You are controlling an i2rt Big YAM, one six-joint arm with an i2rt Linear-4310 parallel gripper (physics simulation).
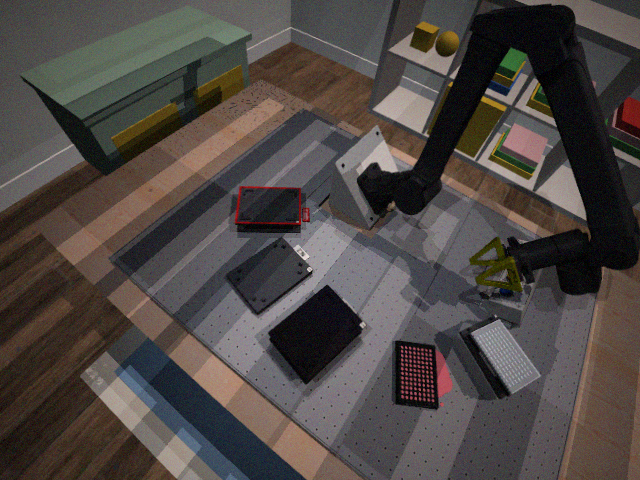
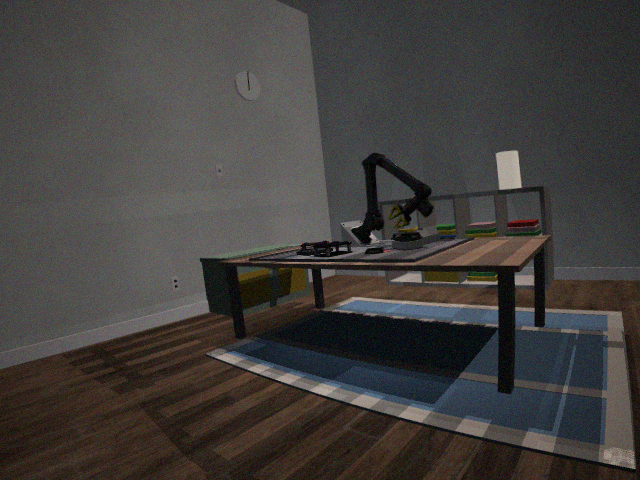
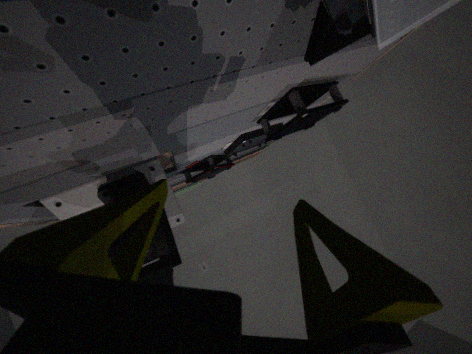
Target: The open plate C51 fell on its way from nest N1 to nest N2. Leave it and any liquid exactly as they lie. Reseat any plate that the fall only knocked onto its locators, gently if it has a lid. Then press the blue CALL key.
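Places are measured from the arm's base along level axes (x down, y back, z left), in metres.
Where they show: gripper, fingertip midpoint: [image 1: 472,270] [image 2: 391,223] [image 3: 233,196]; arm's base, link origin: [image 1: 374,188] [image 2: 361,236].
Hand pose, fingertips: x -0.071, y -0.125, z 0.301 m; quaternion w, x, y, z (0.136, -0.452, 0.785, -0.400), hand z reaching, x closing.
Observation:
Things, the pixels of their top centre, and the offset from my fingertips. "spot": a spot on its surface instead.
- open plate, top centre: [image 3: 373,14] [image 1: 417,372] [image 2: 374,249] dy -0.218, dx +0.108, dz +0.018 m
- pink spill, surface spot: [image 1: 444,377] spot: dy -0.187, dx +0.121, dz +0.073 m
- white plate, top centre: [image 1: 508,353] dy -0.102, dx +0.035, dz +0.137 m
- dark nest, surface spot: [image 1: 478,356] spot: dy -0.128, dx +0.068, dz +0.100 m
- grey key box, top centre: [image 1: 530,271] [image 2: 423,227] dy +0.119, dx +0.039, dz +0.126 m
- blue key, top centre: [image 1: 508,290] dy +0.046, dx +0.048, dz +0.100 m
The open plate [image 1: 416,374], black with pinkish-red wells, lies on the grey perforated board beside a pink spill [image 1: 444,377]. A white plate [image 1: 505,356] [image 3: 410,20] rests on a dark nest [image 1: 478,356] at the right. It looks shifted to one side of the nest; I cannot tell whether it is tilted or has a lid. The grey key box [image 1: 509,308] stands behind it, with the blue key [image 1: 505,291] partly showing under my gripper. My yellow-fingered gripper [image 1: 474,272] [image 2: 393,217] [image 3: 233,196] is open and empty, above the box. Nest labels are not readable.
A black raised stand [image 1: 316,333], a dark flat stand [image 1: 269,275] and a red-edged stand [image 1: 268,205] stand on the board's left half. A slanted white panel [image 1: 343,193] stands at the back, close to a black arm joint.

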